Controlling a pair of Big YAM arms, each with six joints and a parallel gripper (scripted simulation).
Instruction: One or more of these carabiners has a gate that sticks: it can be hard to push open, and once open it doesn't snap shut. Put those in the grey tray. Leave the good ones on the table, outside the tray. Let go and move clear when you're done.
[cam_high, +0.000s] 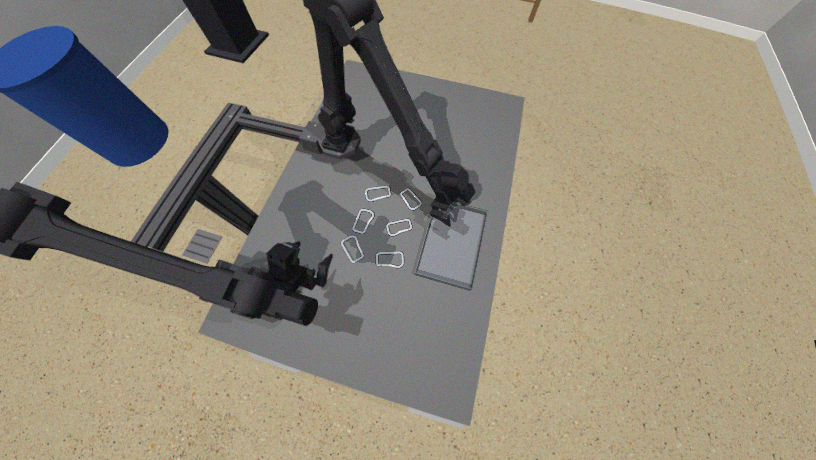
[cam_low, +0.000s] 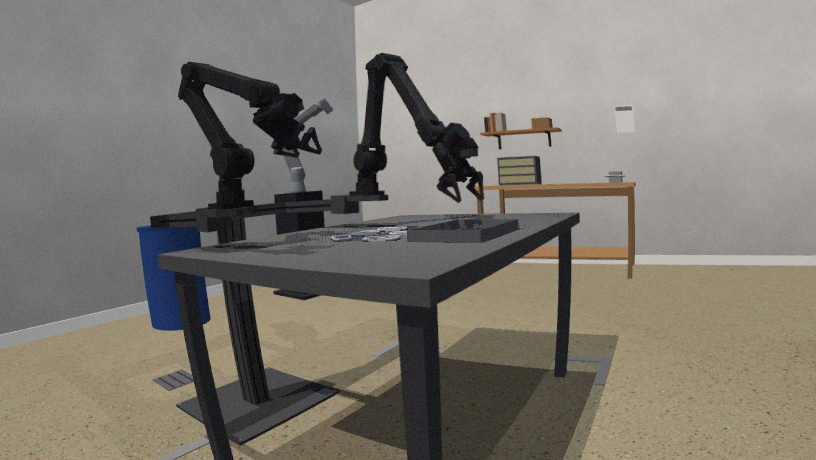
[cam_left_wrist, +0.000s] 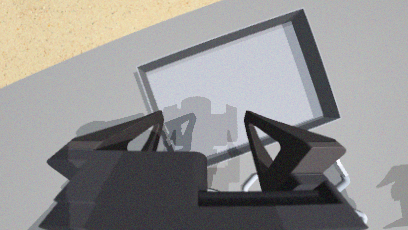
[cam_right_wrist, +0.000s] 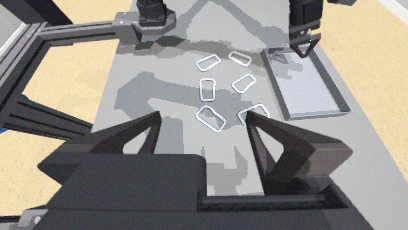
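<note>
The grey tray is 2 cm ahead of my left hand, 7 cm to the right of it and 9 cm below it.
</note>
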